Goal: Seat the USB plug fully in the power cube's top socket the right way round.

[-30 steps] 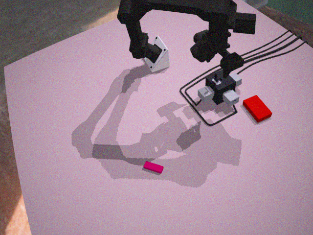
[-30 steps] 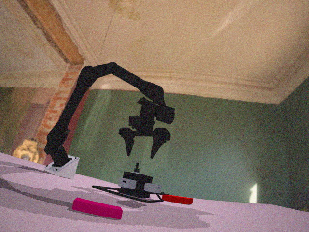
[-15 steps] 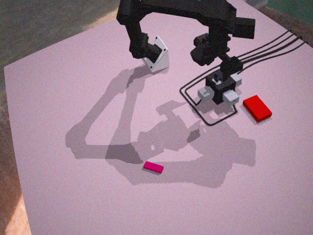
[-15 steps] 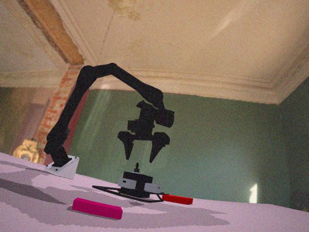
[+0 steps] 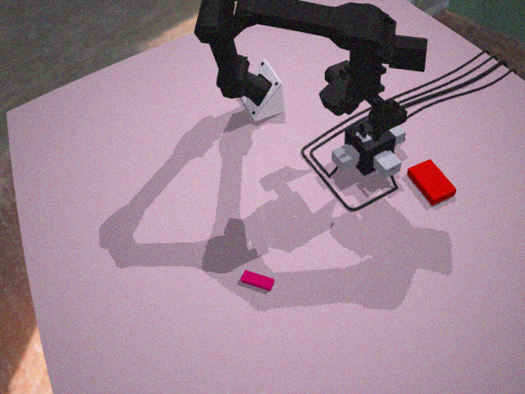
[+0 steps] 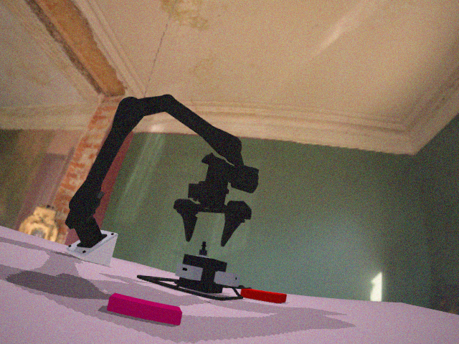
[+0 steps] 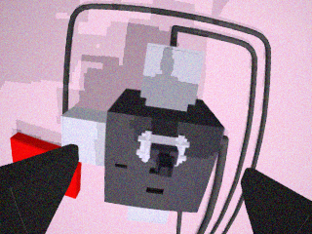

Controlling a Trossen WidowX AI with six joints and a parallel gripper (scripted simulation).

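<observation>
Right now the USB plug is 2 cm below my gripper tip. The rest, counted from my gripper tip: magenta block 32 cm to the right, 14 cm ahead, 10 cm below; red block 13 cm ahead, 10 cm below, 9 cm to the left.
</observation>
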